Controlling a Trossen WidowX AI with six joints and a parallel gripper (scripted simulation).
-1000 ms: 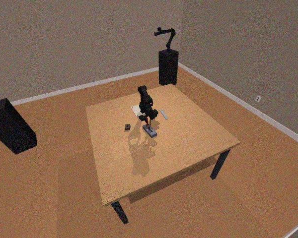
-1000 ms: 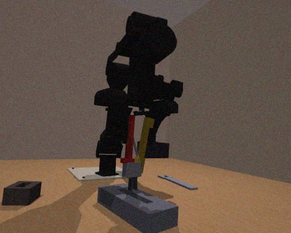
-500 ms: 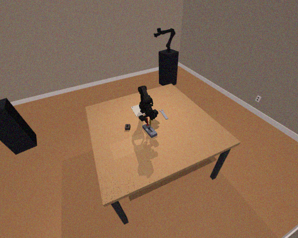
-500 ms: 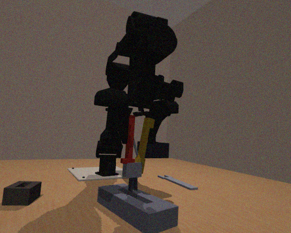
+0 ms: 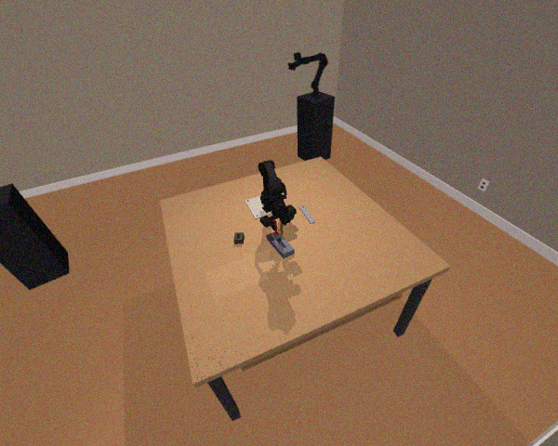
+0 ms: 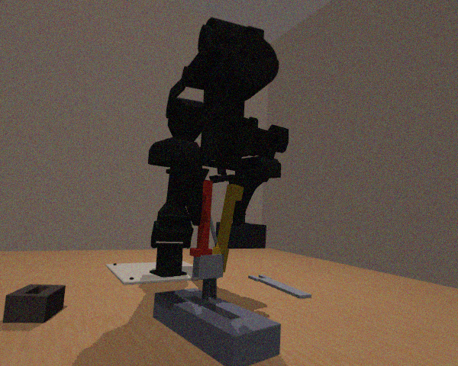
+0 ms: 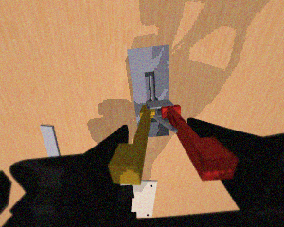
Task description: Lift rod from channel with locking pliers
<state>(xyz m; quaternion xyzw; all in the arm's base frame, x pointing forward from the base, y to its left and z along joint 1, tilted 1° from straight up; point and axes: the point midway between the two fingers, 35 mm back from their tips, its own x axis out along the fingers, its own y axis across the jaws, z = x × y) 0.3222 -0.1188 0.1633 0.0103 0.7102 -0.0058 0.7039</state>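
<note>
The grey channel block is 120 mm below my gripper tip. Also, from my gripper tip: dark holster (180 mm behind, 170 mm to the right, 130 mm below); yellow handle (20 mm to the left); thin rod (130 mm below, 10 mm to the right).
</note>
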